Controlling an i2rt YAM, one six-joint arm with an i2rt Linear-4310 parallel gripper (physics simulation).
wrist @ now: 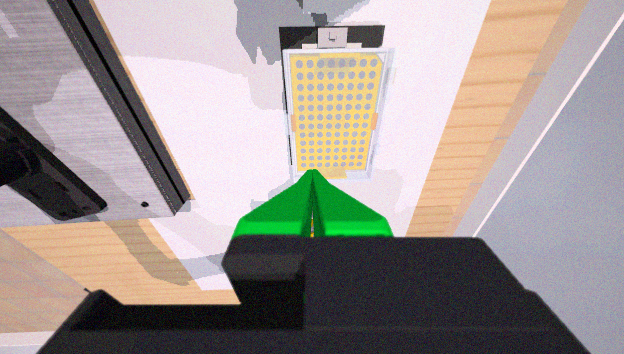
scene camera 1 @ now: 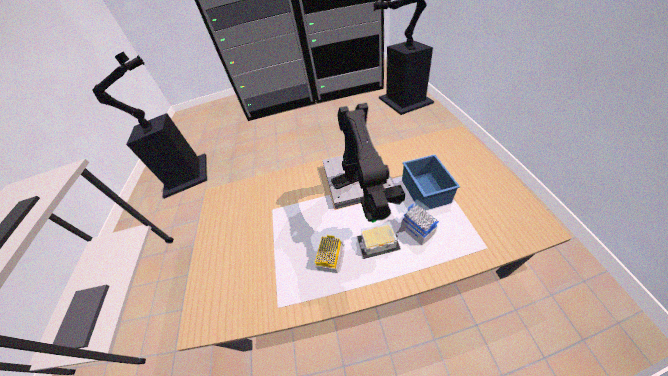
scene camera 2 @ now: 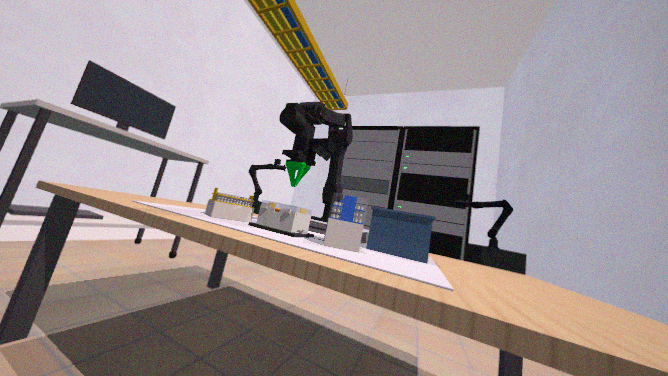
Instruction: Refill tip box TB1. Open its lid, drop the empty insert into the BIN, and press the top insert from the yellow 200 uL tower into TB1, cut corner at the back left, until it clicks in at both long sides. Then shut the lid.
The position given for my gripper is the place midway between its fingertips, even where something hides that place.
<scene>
My gripper (scene camera 2: 293, 186) is shut and holds nothing. Further things: a clear lid (wrist: 337, 99) and a blue bin (scene camera 2: 403, 234).
My gripper shows as well in the wrist view (wrist: 312, 177). The blue bin is seen too in scene camera 1 (scene camera 1: 426, 179).
</scene>
